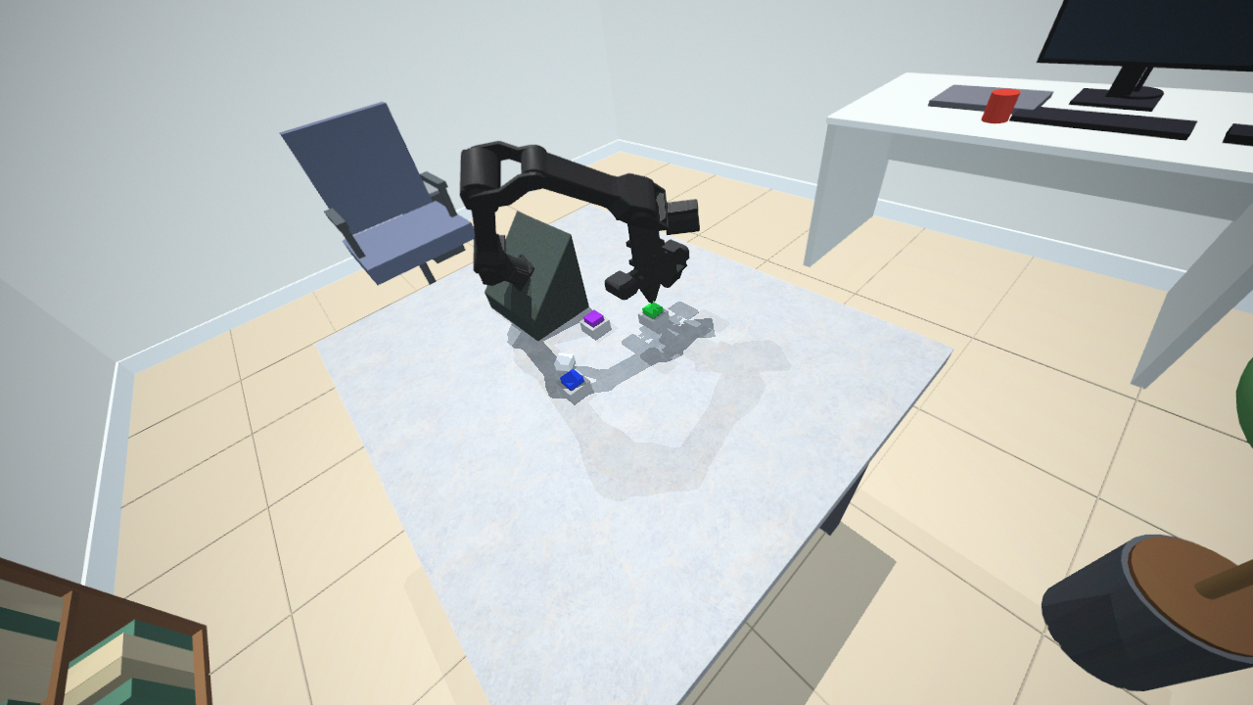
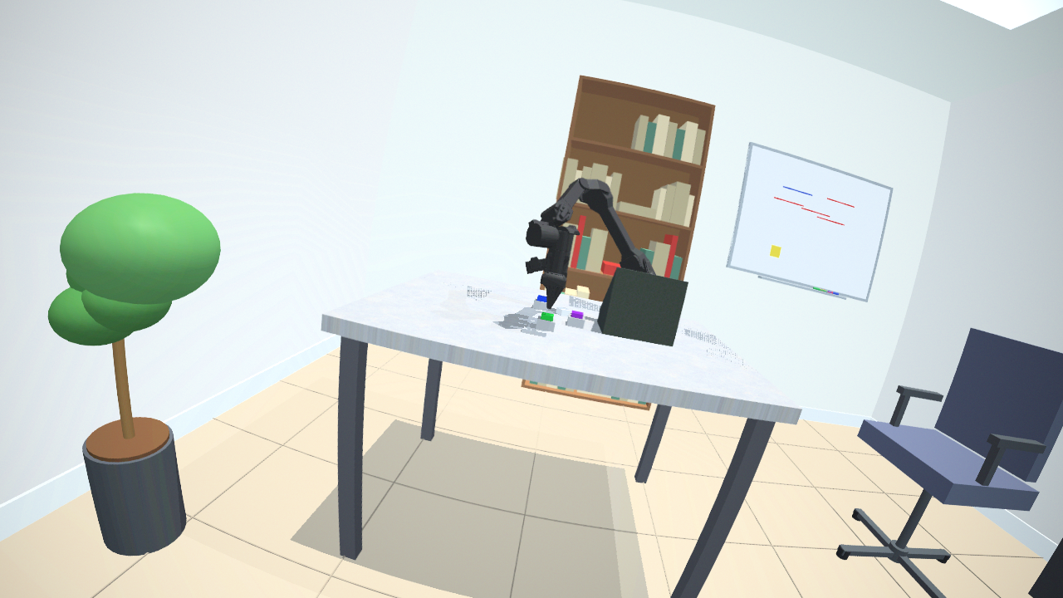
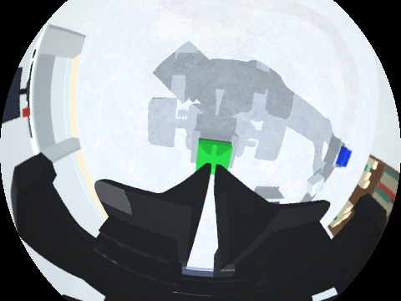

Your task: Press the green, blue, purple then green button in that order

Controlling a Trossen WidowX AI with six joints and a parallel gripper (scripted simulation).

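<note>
Now: gripper tip 20 mm above the green button. Round my gripper tip: purple button 110 mm to the right, 70 mm behind, 20 mm below; blue button 240 mm to the right, 60 mm ahead, 20 mm below.
</note>
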